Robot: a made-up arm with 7 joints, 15 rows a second.
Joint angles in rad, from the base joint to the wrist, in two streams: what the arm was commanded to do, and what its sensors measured. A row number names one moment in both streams.
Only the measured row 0 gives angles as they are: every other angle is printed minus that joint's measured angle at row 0.
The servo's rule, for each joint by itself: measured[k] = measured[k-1] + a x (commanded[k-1-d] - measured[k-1]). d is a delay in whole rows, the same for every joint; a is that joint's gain. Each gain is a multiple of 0.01, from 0.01 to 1. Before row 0 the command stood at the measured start. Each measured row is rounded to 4 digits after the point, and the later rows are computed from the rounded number. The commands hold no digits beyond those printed.
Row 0, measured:
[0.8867 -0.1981 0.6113 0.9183 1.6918 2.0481 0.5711]
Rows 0 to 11, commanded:
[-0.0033 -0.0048 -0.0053 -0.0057 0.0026 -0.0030 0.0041]
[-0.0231 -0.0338 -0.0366 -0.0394 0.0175 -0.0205 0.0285]
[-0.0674 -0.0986 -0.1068 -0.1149 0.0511 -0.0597 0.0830]
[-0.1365 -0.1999 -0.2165 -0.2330 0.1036 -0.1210 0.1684]
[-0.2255 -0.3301 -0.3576 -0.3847 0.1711 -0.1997 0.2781]
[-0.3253 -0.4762 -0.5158 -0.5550 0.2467 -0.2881 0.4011]
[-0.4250 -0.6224 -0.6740 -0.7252 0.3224 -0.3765 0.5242]
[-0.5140 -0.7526 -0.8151 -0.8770 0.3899 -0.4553 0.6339]
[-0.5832 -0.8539 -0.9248 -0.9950 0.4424 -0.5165 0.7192]
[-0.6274 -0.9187 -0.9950 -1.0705 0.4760 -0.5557 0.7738]
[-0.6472 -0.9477 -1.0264 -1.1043 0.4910 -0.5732 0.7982]
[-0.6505 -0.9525 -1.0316 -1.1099 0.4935 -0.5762 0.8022]
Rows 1 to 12, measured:
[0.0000 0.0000 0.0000 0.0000 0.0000 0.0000 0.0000]
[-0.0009 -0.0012 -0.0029 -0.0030 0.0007 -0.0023 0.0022]
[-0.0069 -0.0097 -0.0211 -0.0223 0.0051 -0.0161 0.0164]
[-0.0232 -0.0328 -0.0674 -0.0714 0.0171 -0.0492 0.0524]
[-0.0538 -0.0762 -0.1479 -0.1570 0.0396 -0.1038 0.1150]
[-0.1002 -0.1422 -0.2611 -0.2777 0.0738 -0.1767 0.2031]
[-0.1610 -0.2290 -0.3986 -0.4247 0.1188 -0.2614 0.3100]
[-0.2323 -0.3313 -0.5473 -0.5840 0.1717 -0.3489 0.4257]
[-0.3084 -0.4408 -0.6919 -0.7393 0.2284 -0.4298 0.5381]
[-0.3826 -0.5482 -0.8177 -0.8748 0.2840 -0.4957 0.6359]
[-0.4487 -0.6445 -0.9134 -0.9785 0.3339 -0.5413 0.7104]
[-0.5023 -0.7233 -0.9744 -1.0452 0.3747 -0.5655 0.7578]
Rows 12 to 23, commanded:
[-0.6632 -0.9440 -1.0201 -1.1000 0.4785 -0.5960 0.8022]
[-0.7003 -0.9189 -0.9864 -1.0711 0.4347 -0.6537 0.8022]
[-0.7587 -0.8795 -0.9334 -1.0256 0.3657 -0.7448 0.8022]
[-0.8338 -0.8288 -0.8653 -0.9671 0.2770 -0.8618 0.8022]
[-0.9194 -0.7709 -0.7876 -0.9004 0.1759 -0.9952 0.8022]
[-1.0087 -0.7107 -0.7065 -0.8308 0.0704 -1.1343 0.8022]
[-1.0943 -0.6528 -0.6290 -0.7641 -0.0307 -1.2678 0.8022]
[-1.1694 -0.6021 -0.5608 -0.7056 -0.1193 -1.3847 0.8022]
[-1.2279 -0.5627 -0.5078 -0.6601 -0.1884 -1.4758 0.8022]
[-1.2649 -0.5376 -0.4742 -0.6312 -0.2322 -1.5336 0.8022]
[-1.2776 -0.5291 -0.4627 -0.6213 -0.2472 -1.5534 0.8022]
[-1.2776 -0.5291 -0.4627 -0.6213 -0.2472 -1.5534 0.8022]
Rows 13 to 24, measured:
[-0.5423 -0.7829 -1.0053 -1.0795 0.4056 -0.5736 0.7818]
[-0.5749 -0.8248 -1.0133 -1.0904 0.4246 -0.5906 0.7928]
[-0.6088 -0.8493 -0.9988 -1.0802 0.4272 -0.6386 0.7979]
[-0.6493 -0.8572 -0.9635 -1.0513 0.4112 -0.7193 0.8002]
[-0.6991 -0.8498 -0.9105 -1.0067 0.3763 -0.8276 0.8013]
[-0.7586 -0.8293 -0.8441 -0.9504 0.3242 -0.9550 0.8018]
[-0.8261 -0.7985 -0.7698 -0.8870 0.2582 -1.0913 0.8020]
[-0.8985 -0.7606 -0.6938 -0.8219 0.1831 -1.2254 0.8021]
[-0.9716 -0.7194 -0.6220 -0.7603 0.1045 -1.3465 0.8022]
[-1.0408 -0.6787 -0.5603 -0.7072 0.0283 -1.4448 0.8022]
[-1.1013 -0.6420 -0.5138 -0.6669 -0.0394 -1.5123 0.8022]
[-1.1489 -0.6126 -0.4862 -0.6427 -0.0934 -1.5435 0.8022]

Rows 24 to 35, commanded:
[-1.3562 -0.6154 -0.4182 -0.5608 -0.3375 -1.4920 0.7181]
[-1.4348 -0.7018 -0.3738 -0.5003 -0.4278 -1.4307 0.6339]
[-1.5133 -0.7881 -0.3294 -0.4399 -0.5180 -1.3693 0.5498]
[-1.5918 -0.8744 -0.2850 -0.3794 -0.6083 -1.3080 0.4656]
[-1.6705 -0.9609 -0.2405 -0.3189 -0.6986 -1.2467 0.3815]
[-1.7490 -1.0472 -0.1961 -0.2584 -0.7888 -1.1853 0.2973]
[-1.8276 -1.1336 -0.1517 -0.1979 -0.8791 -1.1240 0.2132]
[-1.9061 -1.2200 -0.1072 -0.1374 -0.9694 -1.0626 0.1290]
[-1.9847 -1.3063 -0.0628 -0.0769 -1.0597 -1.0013 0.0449]
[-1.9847 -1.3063 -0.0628 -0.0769 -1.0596 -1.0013 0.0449]
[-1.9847 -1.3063 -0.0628 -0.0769 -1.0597 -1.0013 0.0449]
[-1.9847 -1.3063 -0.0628 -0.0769 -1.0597 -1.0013 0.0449]
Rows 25 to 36, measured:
[-1.1836 -0.5909 -0.4735 -0.6314 -0.1334 -1.5510 0.8022]
[-1.2302 -0.5973 -0.4436 -0.5940 -0.1865 -1.5062 0.7568]
[-1.2854 -0.6245 -0.4059 -0.5443 -0.2492 -1.4488 0.6904]
[-1.3469 -0.6670 -0.3646 -0.4890 -0.3191 -1.3884 0.6145]
[-1.4130 -0.7209 -0.3216 -0.4309 -0.3943 -1.3273 0.5341]
[-1.4825 -0.7833 -0.2778 -0.3715 -0.4734 -1.2660 0.4517]
[-1.5545 -0.8519 -0.2337 -0.3116 -0.5554 -1.2047 0.3683]
[-1.6282 -0.9251 -0.1894 -0.2513 -0.6396 -1.1434 0.2845]
[-1.7032 -1.0018 -0.1450 -0.1909 -0.7253 -1.0820 0.2005]
[-1.7792 -1.0810 -0.1006 -0.1305 -0.8122 -1.0207 0.1165]
[-1.8347 -1.1396 -0.0802 -0.1021 -0.8765 -1.0060 0.0778]
[-1.8752 -1.1829 -0.0708 -0.0887 -0.9241 -1.0024 0.0600]

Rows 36 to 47, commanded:
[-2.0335 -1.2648 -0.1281 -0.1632 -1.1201 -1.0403 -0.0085]
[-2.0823 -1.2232 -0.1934 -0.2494 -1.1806 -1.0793 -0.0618]
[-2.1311 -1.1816 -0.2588 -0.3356 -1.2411 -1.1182 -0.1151]
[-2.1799 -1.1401 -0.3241 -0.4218 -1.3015 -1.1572 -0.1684]
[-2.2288 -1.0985 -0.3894 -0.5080 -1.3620 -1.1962 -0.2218]
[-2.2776 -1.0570 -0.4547 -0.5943 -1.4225 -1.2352 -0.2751]
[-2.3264 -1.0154 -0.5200 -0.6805 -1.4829 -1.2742 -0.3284]
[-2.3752 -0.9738 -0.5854 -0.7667 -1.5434 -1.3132 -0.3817]
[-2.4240 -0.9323 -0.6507 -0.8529 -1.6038 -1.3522 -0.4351]
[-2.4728 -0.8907 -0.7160 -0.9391 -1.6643 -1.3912 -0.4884]
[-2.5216 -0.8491 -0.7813 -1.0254 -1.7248 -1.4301 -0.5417]
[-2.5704 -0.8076 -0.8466 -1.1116 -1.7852 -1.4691 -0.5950]
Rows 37 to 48, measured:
[-1.9048 -1.2150 -0.0665 -0.0824 -0.9594 -1.0016 0.0518]
[-1.9395 -1.2279 -0.0998 -0.1252 -1.0012 -1.0310 0.0192]
[-1.9781 -1.2267 -0.1503 -0.1910 -1.0478 -1.0677 -0.0245]
[-2.0194 -1.2150 -0.2089 -0.2676 -1.0981 -1.1061 -0.0734]
[-2.0627 -1.1955 -0.2711 -0.3493 -1.1510 -1.1449 -0.1247]
[-2.1075 -1.1703 -0.3350 -0.4334 -1.2059 -1.1839 -0.1771]
[-2.1534 -1.1408 -0.3996 -0.5187 -1.2622 -1.2229 -0.2300]
[-2.2001 -1.1082 -0.4646 -0.6045 -1.3196 -1.2619 -0.2831]
[-2.2474 -1.0733 -0.5298 -0.6905 -1.3778 -1.3009 -0.3363]
[-2.2951 -1.0366 -0.5951 -0.7766 -1.4366 -1.3399 -0.3897]
[-2.3431 -0.9987 -0.6604 -0.8627 -1.4958 -1.3789 -0.4430]
[-2.3913 -0.9598 -0.7257 -0.9489 -1.5553 -1.4178 -0.4963]

